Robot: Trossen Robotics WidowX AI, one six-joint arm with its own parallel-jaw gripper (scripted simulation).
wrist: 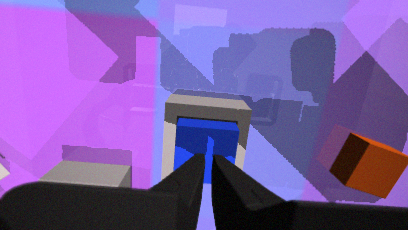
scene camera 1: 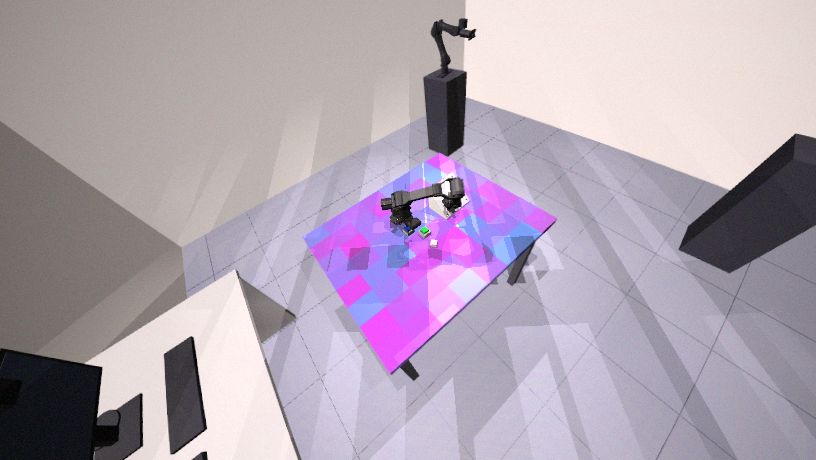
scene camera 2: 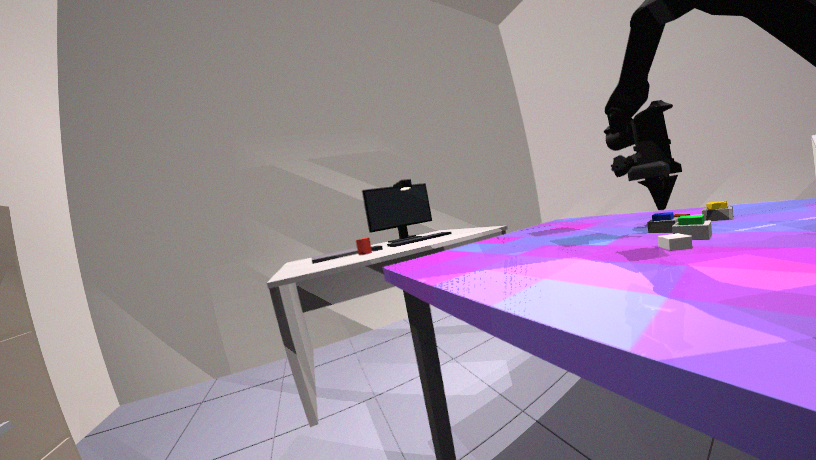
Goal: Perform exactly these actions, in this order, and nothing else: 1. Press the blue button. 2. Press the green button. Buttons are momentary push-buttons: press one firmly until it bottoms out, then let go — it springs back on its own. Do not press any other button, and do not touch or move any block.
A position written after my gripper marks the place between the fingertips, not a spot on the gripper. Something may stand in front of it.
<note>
My gripper (scene camera 2: 661, 209) is shut, with nothing in its grasp. I also see a blue button (wrist: 193, 136).
My gripper shows as well in the wrist view (wrist: 207, 163).
</note>
